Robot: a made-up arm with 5 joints.
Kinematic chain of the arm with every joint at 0, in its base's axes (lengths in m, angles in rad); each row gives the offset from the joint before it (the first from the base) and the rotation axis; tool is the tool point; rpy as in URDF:
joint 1: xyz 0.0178 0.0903 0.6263 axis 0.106 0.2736 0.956
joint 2: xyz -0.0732 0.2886 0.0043 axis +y
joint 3: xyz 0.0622 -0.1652 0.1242 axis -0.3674 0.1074 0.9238
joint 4: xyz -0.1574 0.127 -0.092 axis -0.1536 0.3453 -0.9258
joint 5: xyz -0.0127 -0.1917 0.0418 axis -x
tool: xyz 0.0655 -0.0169 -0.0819 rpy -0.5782 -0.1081 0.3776
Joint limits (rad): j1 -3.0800..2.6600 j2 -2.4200..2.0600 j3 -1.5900..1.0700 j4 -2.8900..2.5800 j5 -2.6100..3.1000
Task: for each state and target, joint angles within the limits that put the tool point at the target. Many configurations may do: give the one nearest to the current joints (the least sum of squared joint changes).
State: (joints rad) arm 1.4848 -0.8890 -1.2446 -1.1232 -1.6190
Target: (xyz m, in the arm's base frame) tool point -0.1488 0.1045 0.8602
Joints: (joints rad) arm 1.2741 -0.8505 -1.0268 -0.9297 -1.5645
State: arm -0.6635 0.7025 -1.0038 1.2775 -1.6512
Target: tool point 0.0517 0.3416 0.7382
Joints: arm -0.5334 0.7943 -0.5422 0.8900 -1.7424
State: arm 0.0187 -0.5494 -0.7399 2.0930 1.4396
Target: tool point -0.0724 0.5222 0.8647
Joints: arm -0.4263 0.1926 -0.7260 1.6530 1.8521
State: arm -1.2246 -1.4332 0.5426 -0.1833 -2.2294
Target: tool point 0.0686 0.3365 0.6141
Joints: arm -1.2002 -1.2373 0.2592 -0.6593 -2.4690
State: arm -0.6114 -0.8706 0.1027 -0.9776 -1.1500
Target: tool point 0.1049 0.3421 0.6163
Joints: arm -0.8599 -1.0766 0.3537 -1.3633 -1.2232
